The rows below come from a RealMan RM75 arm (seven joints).
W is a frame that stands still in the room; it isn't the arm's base.
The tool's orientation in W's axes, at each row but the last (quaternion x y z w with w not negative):
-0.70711 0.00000 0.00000 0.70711
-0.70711 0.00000 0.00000 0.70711
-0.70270 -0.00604 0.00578 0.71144
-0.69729 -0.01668 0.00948 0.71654
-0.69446 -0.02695 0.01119 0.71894
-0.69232 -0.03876 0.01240 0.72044
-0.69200 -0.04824 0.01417 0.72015
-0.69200 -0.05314 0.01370 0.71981
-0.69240 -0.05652 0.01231 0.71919
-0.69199 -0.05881 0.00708 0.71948
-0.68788 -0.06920 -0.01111 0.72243
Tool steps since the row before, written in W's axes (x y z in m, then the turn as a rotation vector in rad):
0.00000 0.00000 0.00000 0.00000 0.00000 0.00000
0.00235 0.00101 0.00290 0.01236 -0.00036 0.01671
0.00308 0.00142 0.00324 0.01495 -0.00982 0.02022
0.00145 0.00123 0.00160 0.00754 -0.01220 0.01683
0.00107 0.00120 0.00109 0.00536 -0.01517 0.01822
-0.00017 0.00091 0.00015 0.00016 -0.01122 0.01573
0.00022 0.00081 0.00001 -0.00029 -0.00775 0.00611
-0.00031 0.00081 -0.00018 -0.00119 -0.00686 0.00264
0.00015 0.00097 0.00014 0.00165 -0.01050 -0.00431
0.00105 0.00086 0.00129 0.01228 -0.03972 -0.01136
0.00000 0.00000 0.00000 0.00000 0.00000 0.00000
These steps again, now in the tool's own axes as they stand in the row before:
0.00000 0.00000 0.00000 0.00000 0.00000 0.00000
0.00235 -0.00290 0.00101 0.01236 -0.01671 -0.00036
0.00310 -0.00322 0.00141 0.01479 -0.02034 -0.00982
0.00151 -0.00155 0.00122 0.00726 -0.01708 -0.01201
0.00116 -0.00102 0.00118 0.00496 -0.01862 -0.01481
-0.00010 -0.00012 0.00093 -0.00003 -0.01616 -0.01059
0.00029 0.00003 0.00079 -0.00066 -0.00644 -0.00746
-0.00024 0.00020 0.00083 -0.00167 -0.00299 -0.00661
0.00025 -0.00009 0.00095 0.00035 0.00397 -0.01075
0.00122 -0.00117 0.00080 0.00771 0.01052 -0.04108
0.00000 0.00000 0.00000 0.00000 0.00000 0.00000

